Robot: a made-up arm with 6 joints.
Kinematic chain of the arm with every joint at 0, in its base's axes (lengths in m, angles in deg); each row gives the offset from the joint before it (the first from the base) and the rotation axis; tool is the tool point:
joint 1: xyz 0 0 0.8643 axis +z
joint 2: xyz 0.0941 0 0 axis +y
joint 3: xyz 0 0 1.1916 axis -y
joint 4: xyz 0 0 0.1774 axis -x
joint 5: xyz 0.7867 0 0 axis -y
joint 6: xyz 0.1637 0 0 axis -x
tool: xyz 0 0 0
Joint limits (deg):
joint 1: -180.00..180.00
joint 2: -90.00..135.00
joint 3: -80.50..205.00
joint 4: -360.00..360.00
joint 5: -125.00..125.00
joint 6: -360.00..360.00
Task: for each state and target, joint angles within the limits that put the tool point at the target. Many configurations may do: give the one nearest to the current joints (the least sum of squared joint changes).
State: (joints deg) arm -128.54 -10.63 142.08 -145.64 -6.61 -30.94
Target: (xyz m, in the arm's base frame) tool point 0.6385 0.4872 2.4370
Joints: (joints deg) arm -141.68 -0.30 144.79 -145.32 -8.43 -30.94
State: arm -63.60 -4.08 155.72 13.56 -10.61 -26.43
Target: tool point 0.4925 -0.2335 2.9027
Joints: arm -24.80 25.03 109.15 11.54 -9.45 -26.43
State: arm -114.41 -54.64 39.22 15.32 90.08 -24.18
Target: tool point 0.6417 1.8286 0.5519
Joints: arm -108.40 -90.00 88.71 11.59 73.60 -24.18
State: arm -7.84 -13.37 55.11 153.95 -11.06 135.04
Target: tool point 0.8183 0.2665 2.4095
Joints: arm 18.04 -6.29 5.05 153.95 -0.01 135.04
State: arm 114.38 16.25 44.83 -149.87 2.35 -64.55
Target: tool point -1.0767 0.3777 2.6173
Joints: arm 160.66 13.87 41.34 -149.85 -0.16 -64.55
